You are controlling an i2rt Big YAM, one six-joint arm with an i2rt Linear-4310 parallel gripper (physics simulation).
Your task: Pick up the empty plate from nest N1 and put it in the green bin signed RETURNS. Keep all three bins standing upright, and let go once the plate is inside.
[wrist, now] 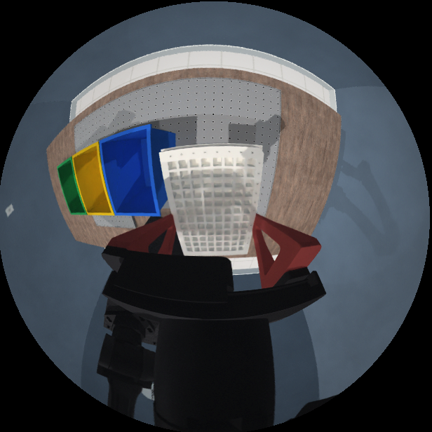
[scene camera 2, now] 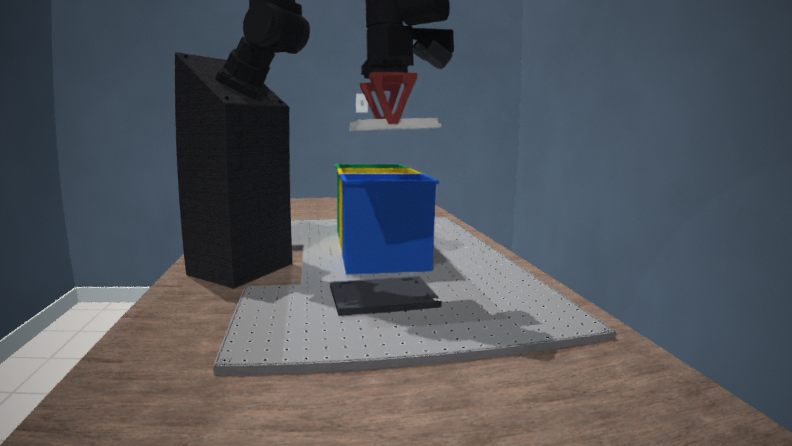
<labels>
my gripper: wrist 213,217; scene camera 2 387,125
blue bin: wrist 131,166; scene camera 2 387,219
white plate: wrist 212,188; scene camera 2 404,123
</labels>
